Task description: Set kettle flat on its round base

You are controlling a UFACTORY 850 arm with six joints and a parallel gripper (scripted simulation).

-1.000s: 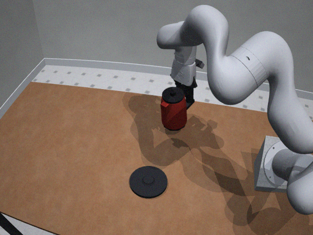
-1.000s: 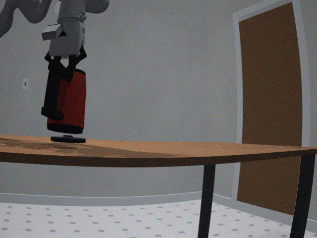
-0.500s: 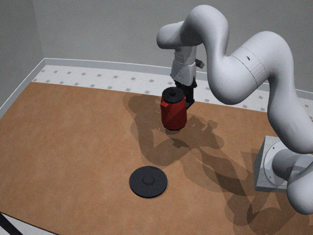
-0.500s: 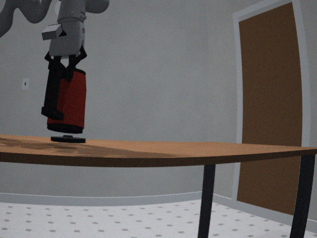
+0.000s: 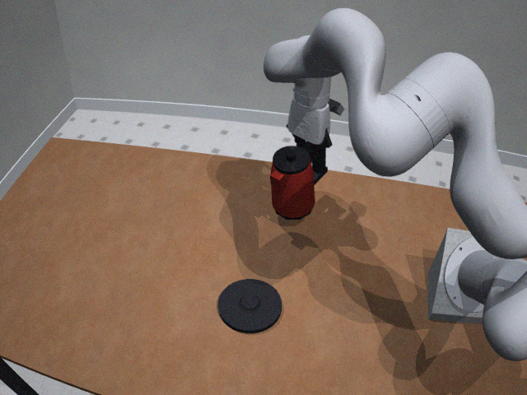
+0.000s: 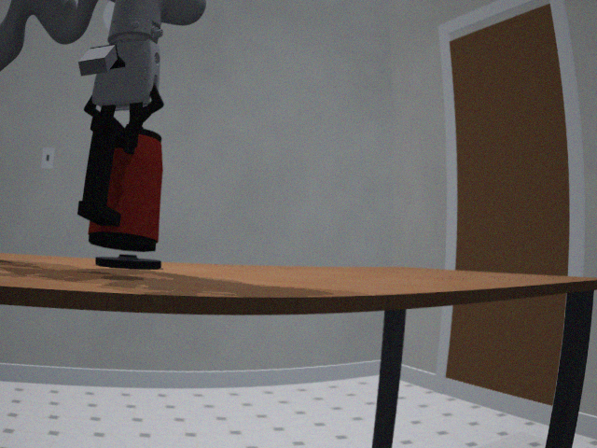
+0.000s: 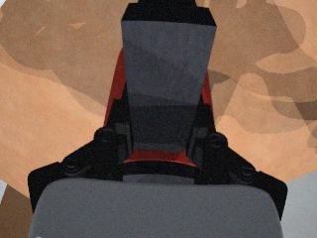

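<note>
The red kettle is 1 cm ahead of my hand, 2 cm to the left of it and 6 cm below it. From my hand the other things lie so: black round base (9 cm ahead, 36 cm to the left, 19 cm below).
</note>
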